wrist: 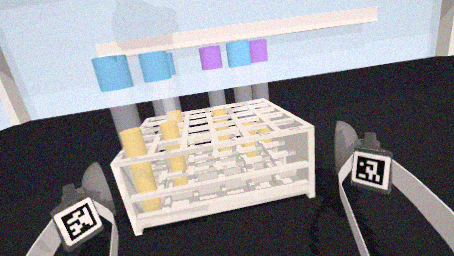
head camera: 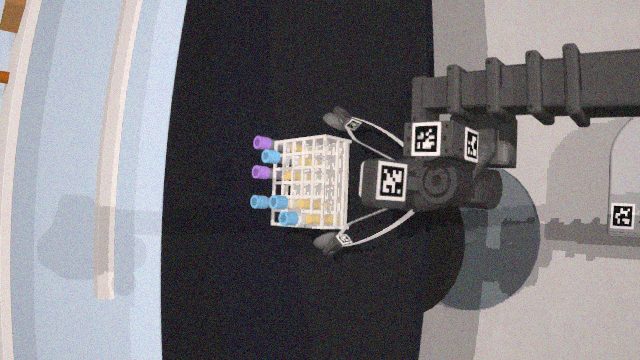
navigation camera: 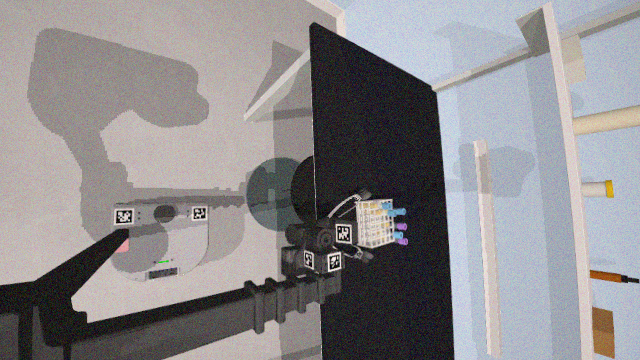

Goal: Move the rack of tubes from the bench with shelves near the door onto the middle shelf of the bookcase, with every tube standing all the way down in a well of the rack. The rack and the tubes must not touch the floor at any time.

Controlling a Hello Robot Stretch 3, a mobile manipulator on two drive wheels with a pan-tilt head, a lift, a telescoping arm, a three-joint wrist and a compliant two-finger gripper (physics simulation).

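Where they show: gripper, fingertip midpoint: (wrist: 222, 160) (head camera: 323, 180) (navigation camera: 369, 224); robot's base at its link origin: (navigation camera: 164, 212).
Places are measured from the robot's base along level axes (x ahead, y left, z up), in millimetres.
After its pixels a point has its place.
Observation:
The white wire rack (head camera: 346, 185) {x -21, y -483, z 771 mm} (navigation camera: 360, 225) {x -31, y -497, z 769 mm} (wrist: 225, 206) {x -22, y -484, z 771 mm} stands upright on the black bench top (head camera: 300, 60) {x -240, y -617, z 762 mm} (navigation camera: 380, 125) {x 313, y -627, z 762 mm} (wrist: 400, 100) {x -335, y -679, z 762 mm}. Several clear tubes with yellow contents stand in it, with blue caps (head camera: 278, 202) (wrist: 112, 73) and purple caps (head camera: 261, 172) {x -30, y -552, z 878 mm} (wrist: 210, 57) {x -30, y -552, z 872 mm} high above its top. The wire grid partly hides their lower ends. My gripper (head camera: 331, 181) {x -26, y -509, z 795 mm} (navigation camera: 366, 225) {x -26, y -509, z 795 mm} (wrist: 222, 160) {x -26, y -509, z 795 mm} is open, with one fingertip off each side of the rack's near end. In the wrist view the gap is smaller at the left. The bookcase does not show.
A pale rail (head camera: 105, 150) {x -71, y -1077, z 951 mm} (navigation camera: 486, 250) {x -177, y -1080, z 929 mm} (wrist: 235, 30) {x -133, y -1078, z 940 mm} runs behind the bench. A round teal disc (head camera: 500, 240) {x 89, y -507, z 30 mm} (navigation camera: 272, 192) {x 96, y -535, z 30 mm} shows at the bench's front edge. My arm (head camera: 525, 85) {x -104, y -157, z 926 mm} (navigation camera: 200, 310) {x -83, y -38, z 928 mm} reaches over that edge. An orange item (navigation camera: 607, 276) {x -186, y -996, z 1254 mm} lies beyond the rail.

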